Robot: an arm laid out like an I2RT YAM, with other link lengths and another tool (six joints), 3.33 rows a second.
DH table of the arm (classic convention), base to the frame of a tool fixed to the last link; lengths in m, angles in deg. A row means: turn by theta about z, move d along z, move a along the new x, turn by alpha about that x. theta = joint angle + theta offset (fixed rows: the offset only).
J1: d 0.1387, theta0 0, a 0.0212, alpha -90
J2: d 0, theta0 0, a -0.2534, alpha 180
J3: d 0, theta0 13.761, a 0.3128, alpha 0
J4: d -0.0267, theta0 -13.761, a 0.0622, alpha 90
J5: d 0.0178, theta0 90, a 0, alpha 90
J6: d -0.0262, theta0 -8, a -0.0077, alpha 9.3
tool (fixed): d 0.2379, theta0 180, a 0, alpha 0
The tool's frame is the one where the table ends.
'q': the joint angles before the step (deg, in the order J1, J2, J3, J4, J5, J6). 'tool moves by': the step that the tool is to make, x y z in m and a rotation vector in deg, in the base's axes. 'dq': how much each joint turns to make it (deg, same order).
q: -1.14 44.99 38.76 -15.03 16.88 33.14
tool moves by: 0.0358 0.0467 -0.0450 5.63 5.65 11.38
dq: 0.71 9.56 1.76 1.92 -12.00 0.70
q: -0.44 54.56 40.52 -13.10 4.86 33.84
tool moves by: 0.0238 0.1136 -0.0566 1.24 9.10 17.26
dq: 10.97 14.86 5.77 0.19 -6.43 -1.58
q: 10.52 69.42 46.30 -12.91 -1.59 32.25
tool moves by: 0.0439 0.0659 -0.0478 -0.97 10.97 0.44
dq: 8.46 22.83 18.64 -6.79 4.76 6.68
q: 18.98 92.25 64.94 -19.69 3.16 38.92
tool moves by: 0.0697 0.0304 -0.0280 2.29 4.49 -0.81
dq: 0.00 20.22 21.01 -4.40 -2.19 3.00
